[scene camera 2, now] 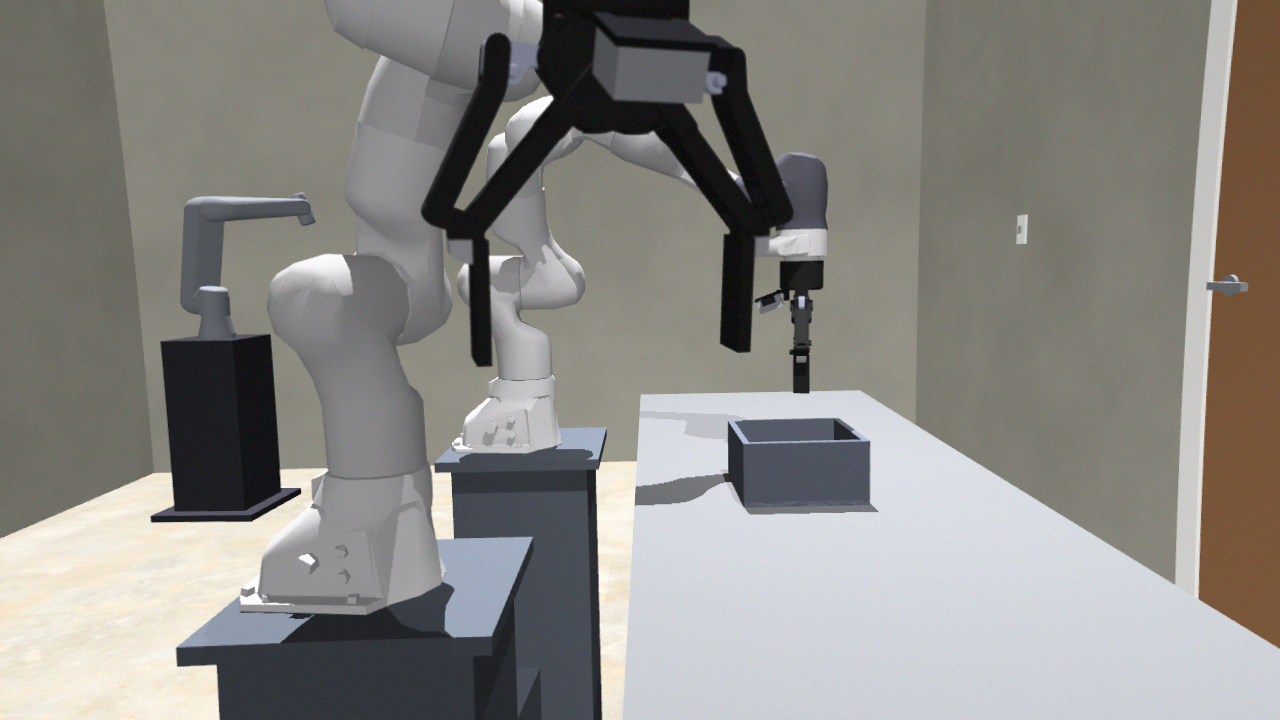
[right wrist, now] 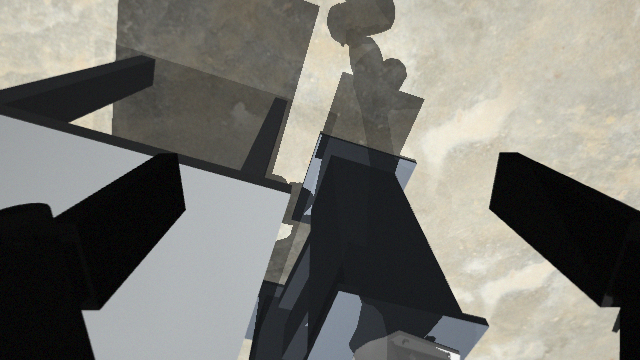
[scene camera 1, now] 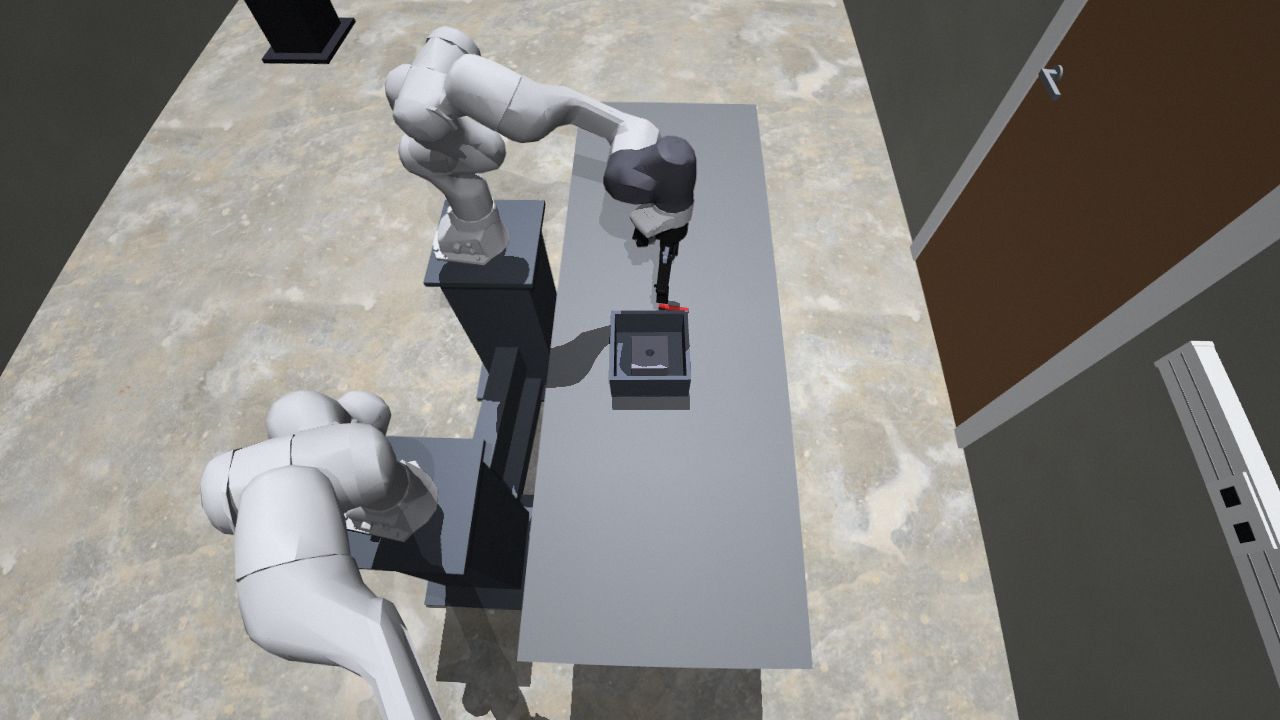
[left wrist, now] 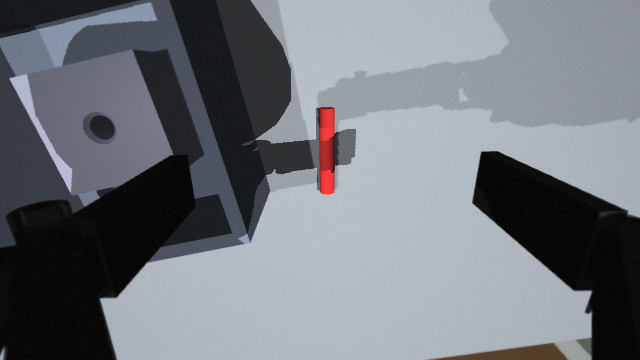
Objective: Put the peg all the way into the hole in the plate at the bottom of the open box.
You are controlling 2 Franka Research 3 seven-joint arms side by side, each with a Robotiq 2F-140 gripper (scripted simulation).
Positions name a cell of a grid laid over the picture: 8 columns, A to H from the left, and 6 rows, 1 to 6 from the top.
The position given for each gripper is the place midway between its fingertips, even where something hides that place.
Scene:
left gripper: scene camera 2 F4; scene camera 1 E3; left wrist E3; not seen in the right wrist view (out of frame)
right gripper: scene camera 2 D3; right wrist E4; not seen in scene camera 1 (out of frame); not seen in the left wrist view (out of frame)
dark box: scene camera 2 F4; scene camera 1 E3; left wrist C4; not seen in the right wrist view (out of frame)

